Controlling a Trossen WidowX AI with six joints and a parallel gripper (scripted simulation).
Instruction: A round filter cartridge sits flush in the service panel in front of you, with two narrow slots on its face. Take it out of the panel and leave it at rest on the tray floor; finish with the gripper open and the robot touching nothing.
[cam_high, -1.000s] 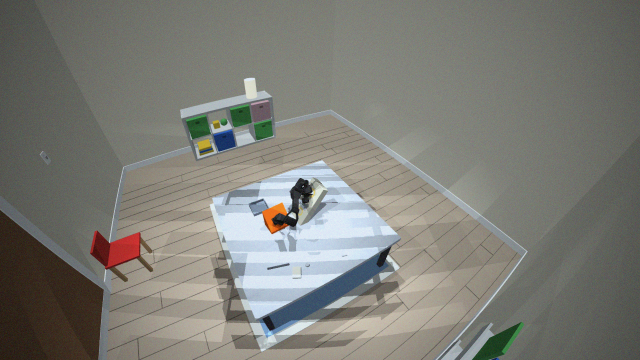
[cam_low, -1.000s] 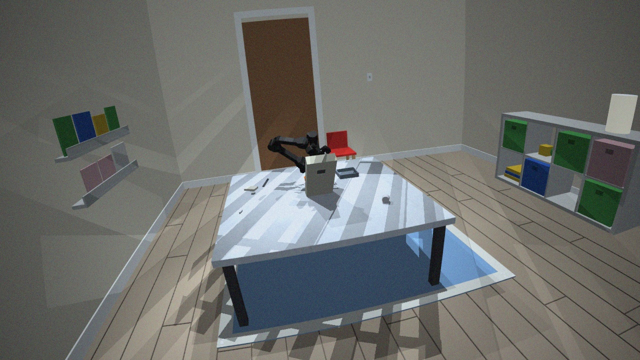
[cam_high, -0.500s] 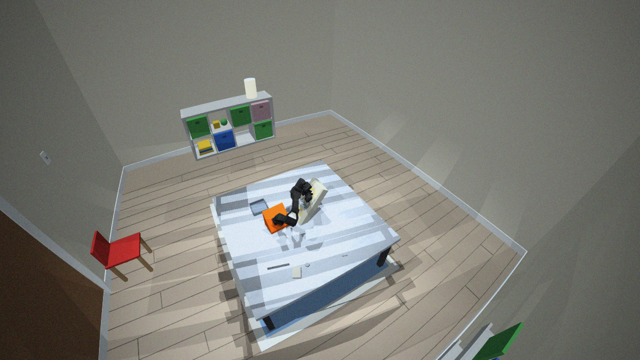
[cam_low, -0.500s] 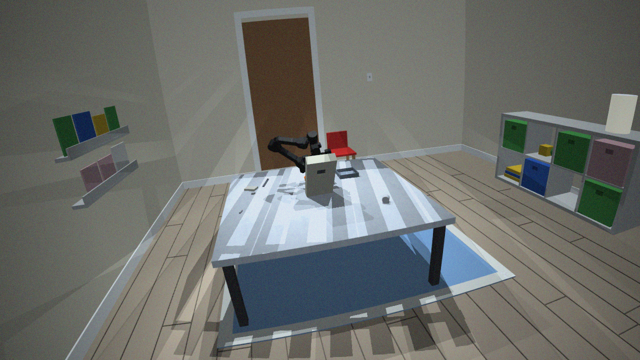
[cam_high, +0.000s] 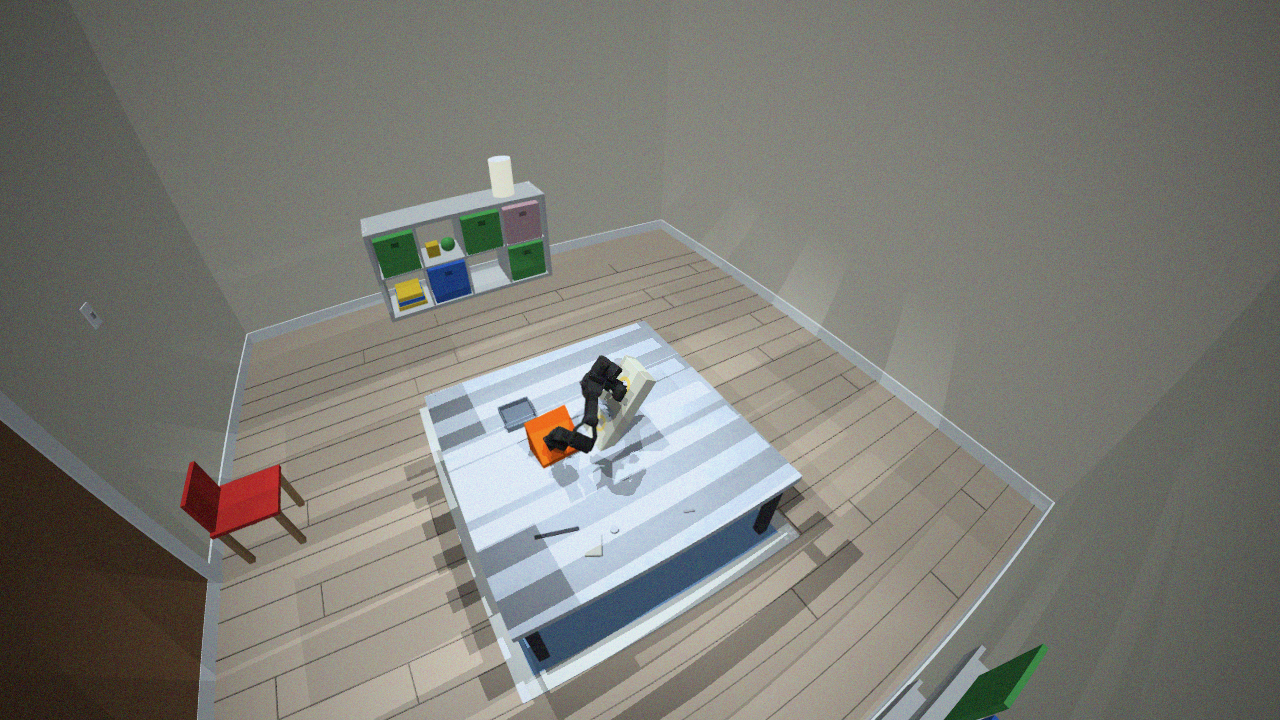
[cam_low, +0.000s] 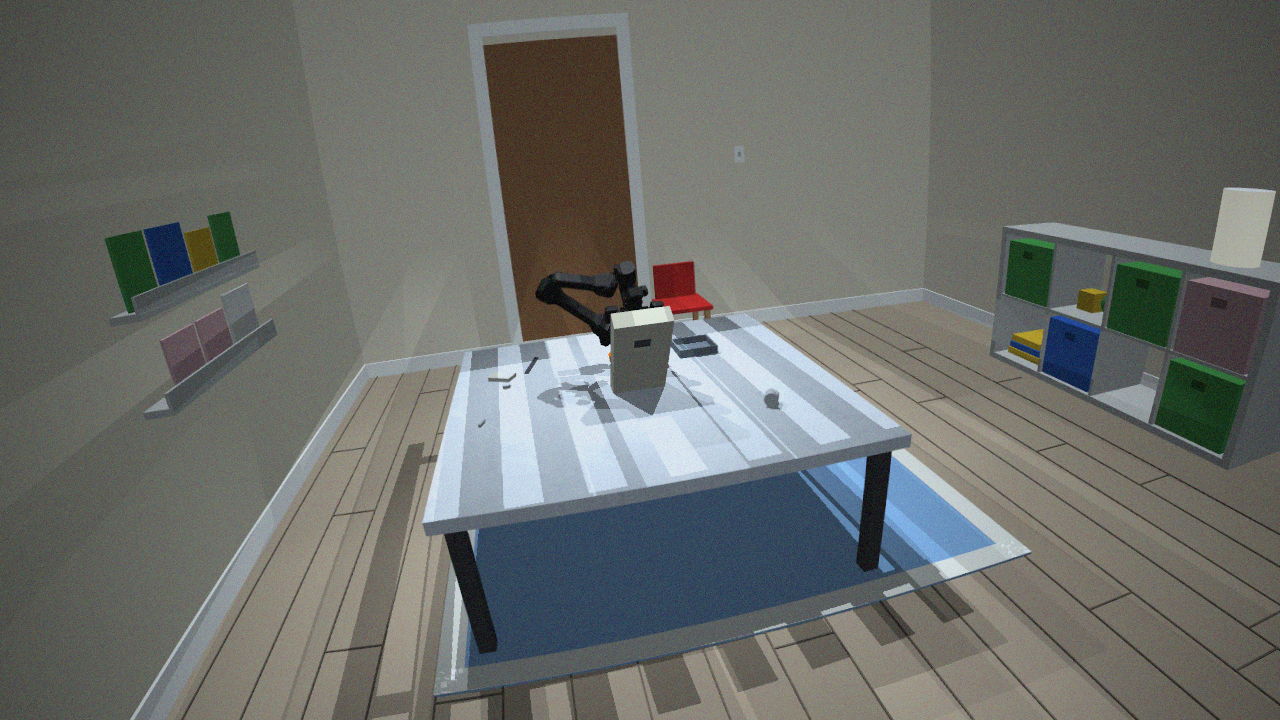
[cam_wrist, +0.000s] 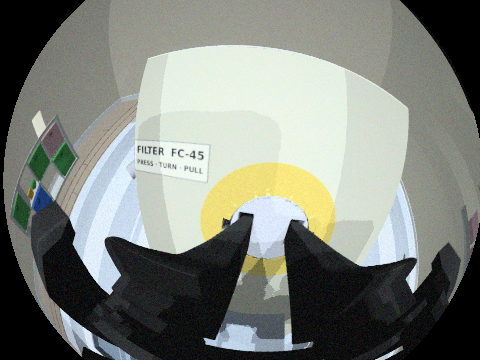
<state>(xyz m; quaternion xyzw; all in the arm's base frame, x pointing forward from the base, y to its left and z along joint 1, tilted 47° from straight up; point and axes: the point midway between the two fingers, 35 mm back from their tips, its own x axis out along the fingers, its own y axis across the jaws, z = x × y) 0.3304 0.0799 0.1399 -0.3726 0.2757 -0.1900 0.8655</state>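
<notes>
Now: gripper tip 4 cm past the service panel, 1 cm to the right of it and 8 cm above it. Also, from my gripper tip: grey tray: 37 cm behind, 34 cm to the left, 23 cm below; round filter cartridge: 1 cm ahead, 1 cm below; small pale block: 47 cm behind, 41 cm to the right, 23 cm below.
</notes>
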